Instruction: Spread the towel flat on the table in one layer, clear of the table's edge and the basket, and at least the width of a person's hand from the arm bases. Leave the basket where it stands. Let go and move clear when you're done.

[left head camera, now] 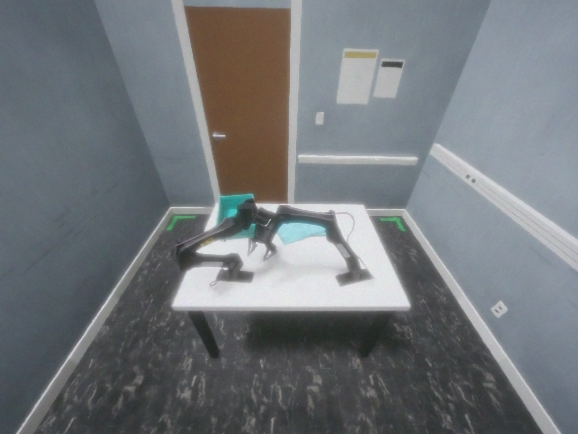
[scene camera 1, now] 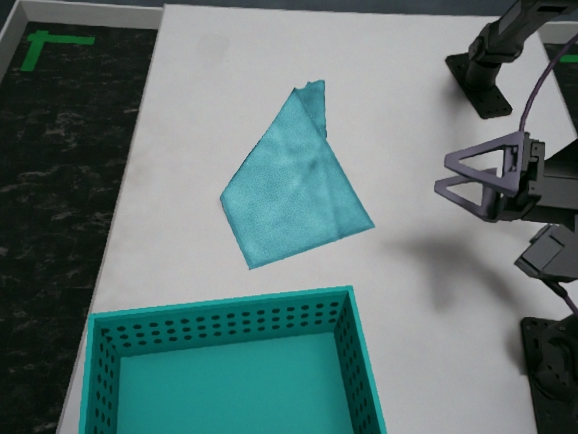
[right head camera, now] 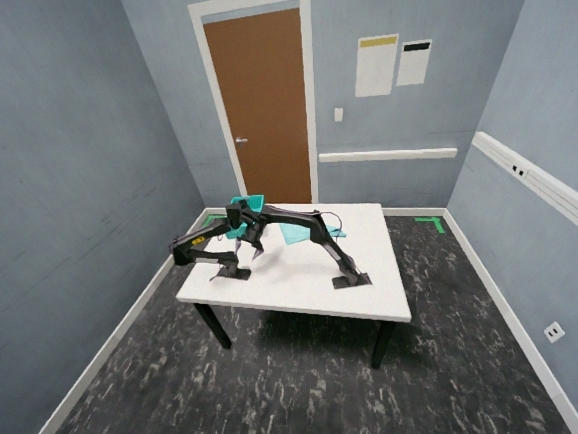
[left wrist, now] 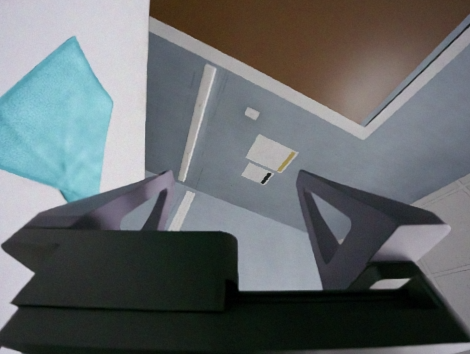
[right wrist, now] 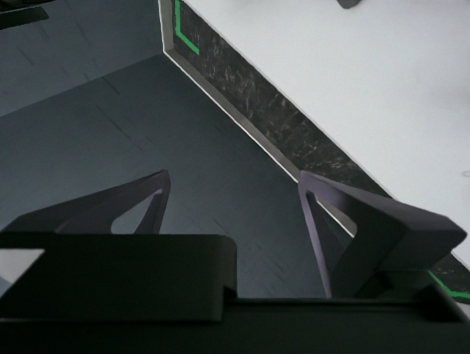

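The turquoise towel (left head camera: 300, 233) (right head camera: 297, 234) (scene camera 1: 285, 195) (left wrist: 60, 115) lies on the white table (left head camera: 300, 295) (scene camera 1: 175, 125). It is a low kite shape with an uneven, folded upper end and a small flap there in scene camera 1. The towel lies apart from the teal basket (left head camera: 237, 200) (scene camera 1: 225, 305), with a gap of bare table between them. My left gripper (scene camera 1: 441, 173) (left wrist: 235, 176) is open and empty, above the table and to the right of the towel in scene camera 1. My right gripper (left head camera: 257, 257) (right head camera: 245, 257) (right wrist: 234, 177) is open and empty, apart from the towel.
The basket stands near the table's left edge in scene camera 1. The left arm's base (left head camera: 242, 276) and the right arm's base (left head camera: 356, 276) are mounted near the front of the table in the left head camera. The two arms cross close together between them.
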